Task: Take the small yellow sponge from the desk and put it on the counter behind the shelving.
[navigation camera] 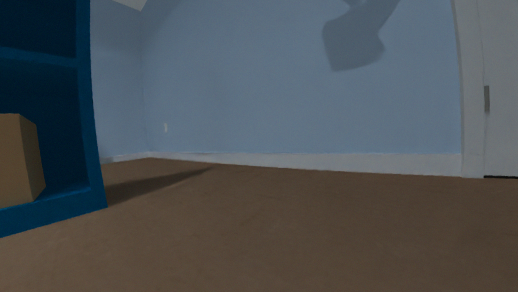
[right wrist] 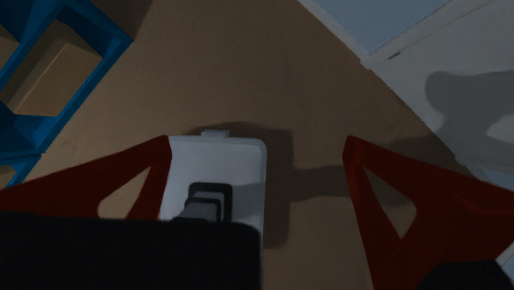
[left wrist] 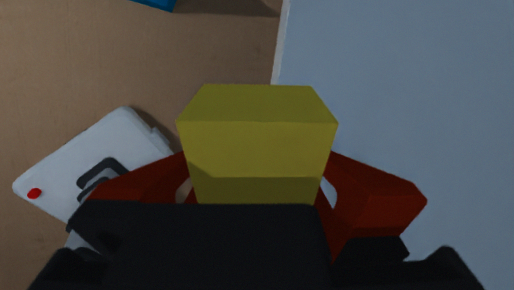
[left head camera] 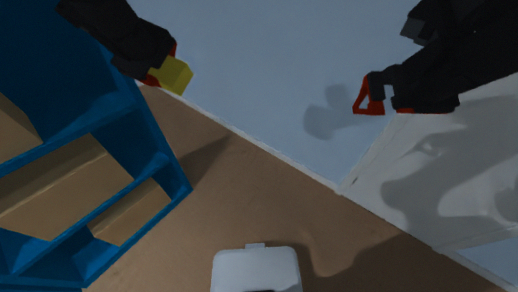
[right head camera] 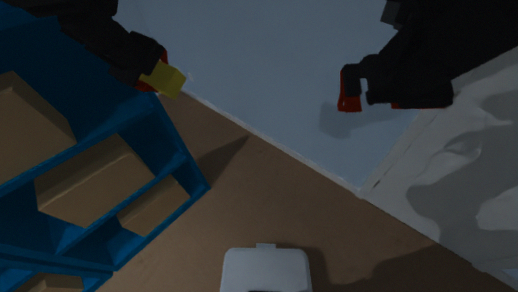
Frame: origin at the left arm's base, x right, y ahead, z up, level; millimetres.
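Seen in the pictures: left gripper, fingertip midpoint: [left wrist: 256, 144] [left head camera: 165, 75]; right gripper, fingertip midpoint: [right wrist: 257, 145] [left head camera: 375, 110] [right head camera: 365, 106].
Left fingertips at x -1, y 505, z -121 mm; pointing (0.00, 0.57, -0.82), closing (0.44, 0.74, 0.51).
A point is followed by its place in that frame.
The small yellow sponge [left head camera: 174, 75] {x 39, y 458, z -98 mm} [right head camera: 166, 80] {x 41, y 458, z -98 mm} [left wrist: 257, 147] {x -28, y 491, z -76 mm} is held in the air between the red fingers of my left gripper [left head camera: 162, 70] {x -1, y 505, z -121 mm} [right head camera: 154, 75] {x -1, y 505, z -121 mm} [left wrist: 256, 144] {x -1, y 505, z -121 mm}, which is shut on it. In both head views it is at the upper left, next to the blue shelving [left head camera: 158, 135] {x -340, y 848, z -662 mm} [right head camera: 176, 135] {x -335, y 855, z -662 mm} [right wrist: 95, 95] [navigation camera: 91, 150] {x -335, y 854, z -1195 mm}. My right gripper [right wrist: 257, 145] {x 447, y 364, z -120 mm} is open, with its fingers wide apart in the right wrist view. The desk and the counter do not show in these views.
Brown boxes [left head camera: 65, 187] [right head camera: 95, 180] [right wrist: 52, 75] [navigation camera: 17, 160] stand in the shelving. A pale blue wall [left head camera: 270, 75] {x 378, y 1362, z -542 mm} [navigation camera: 280, 90] {x 428, y 1320, z -937 mm} runs behind, with a white door [left head camera: 475, 165] {x 1364, y 511, z -580 mm} [navigation camera: 505, 90] {x 1112, y 722, z -1098 mm} at the right. My robot's white base [left head camera: 256, 270] {x 227, y 200, z -1150 mm} [right head camera: 266, 270] {x 231, y 202, z -1150 mm} is at the bottom.
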